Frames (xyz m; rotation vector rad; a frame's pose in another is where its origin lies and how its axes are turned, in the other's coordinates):
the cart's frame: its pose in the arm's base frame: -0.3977 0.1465 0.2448 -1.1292 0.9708 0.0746
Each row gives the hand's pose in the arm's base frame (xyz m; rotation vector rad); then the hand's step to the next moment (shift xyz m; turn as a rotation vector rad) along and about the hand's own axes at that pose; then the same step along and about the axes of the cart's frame.
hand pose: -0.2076 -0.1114 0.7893 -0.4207 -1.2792 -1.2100
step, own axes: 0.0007 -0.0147 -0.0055 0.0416 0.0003 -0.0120
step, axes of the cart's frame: 0.0025 0.0048 -0.0148 -0.0117 -0.0366 -0.0200
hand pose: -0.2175 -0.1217 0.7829 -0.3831 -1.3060 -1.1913
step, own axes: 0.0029 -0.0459 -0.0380 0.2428 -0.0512 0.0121
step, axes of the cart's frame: 0.0271 0.0048 -0.0529 -0.1417 -0.1524 -0.1356
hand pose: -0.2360 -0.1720 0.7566 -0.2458 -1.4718 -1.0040
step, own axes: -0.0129 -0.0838 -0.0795 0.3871 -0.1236 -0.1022
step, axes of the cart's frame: 0.0820 -0.0043 -0.0822 -0.1220 -0.2962 -0.2700
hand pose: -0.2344 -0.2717 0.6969 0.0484 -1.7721 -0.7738
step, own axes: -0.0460 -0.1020 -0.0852 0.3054 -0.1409 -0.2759
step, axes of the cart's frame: 0.1294 -0.0176 -0.0522 0.0458 -0.3744 -0.2167
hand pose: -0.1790 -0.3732 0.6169 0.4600 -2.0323 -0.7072
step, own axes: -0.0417 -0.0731 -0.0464 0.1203 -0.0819 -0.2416
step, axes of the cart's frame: 0.0949 -0.0154 -0.0011 0.0851 -0.2623 -0.0591
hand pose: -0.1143 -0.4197 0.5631 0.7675 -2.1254 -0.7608
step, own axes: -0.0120 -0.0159 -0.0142 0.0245 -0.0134 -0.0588
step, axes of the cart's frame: 0.0217 -0.0074 0.0086 0.0164 -0.0625 -0.0077
